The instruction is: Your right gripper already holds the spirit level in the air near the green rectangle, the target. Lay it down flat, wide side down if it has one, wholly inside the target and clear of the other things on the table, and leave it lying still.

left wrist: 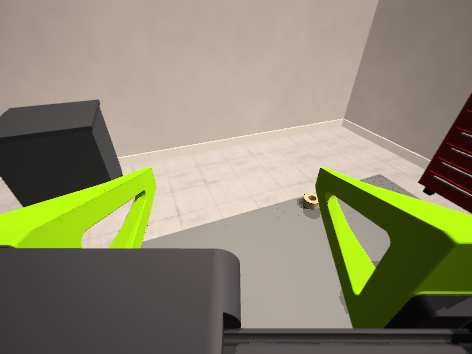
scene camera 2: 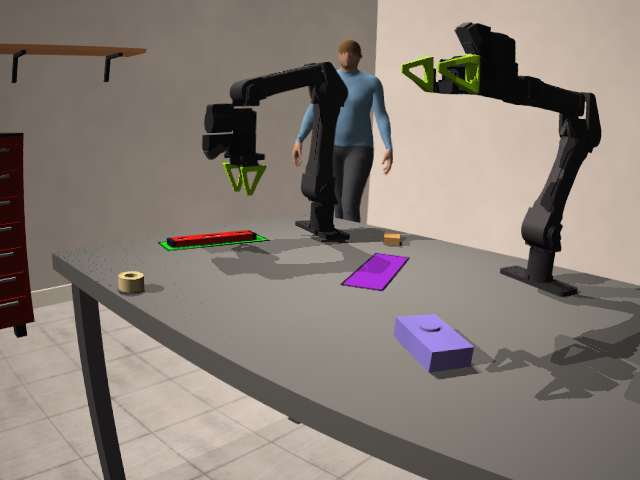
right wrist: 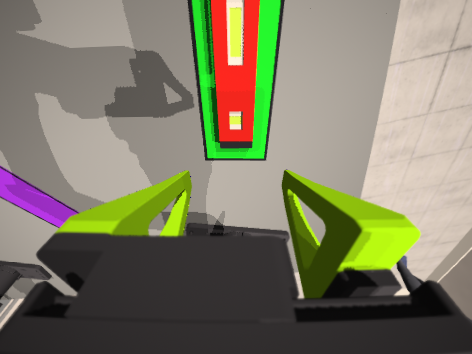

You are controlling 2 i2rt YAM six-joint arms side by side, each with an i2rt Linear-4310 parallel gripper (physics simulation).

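The red spirit level point(scene camera 2: 211, 238) point(right wrist: 236, 90) with black ends lies flat on the green rectangle point(scene camera 2: 173, 248) point(right wrist: 211, 147). In scene camera 2 green shows around it; in the right wrist view its near end is inside the border, and its far end is out of the picture. My right gripper point(scene camera 2: 243, 193) point(right wrist: 236, 177) is open and empty, in the air above the table and apart from the level. My left gripper point(scene camera 2: 434, 77) point(left wrist: 235, 176) is open and empty, high above the table at the right of scene camera 2.
A tan ring point(scene camera 2: 131, 283) point(left wrist: 311, 201) stands near the table's left edge. A purple rectangle point(scene camera 2: 376, 272) point(right wrist: 37, 202) lies mid-table. A violet block point(scene camera 2: 434, 341) with a round knob is at the front, and a small orange block point(scene camera 2: 391, 239) at the back. A person point(scene camera 2: 354, 111) stands behind the table.
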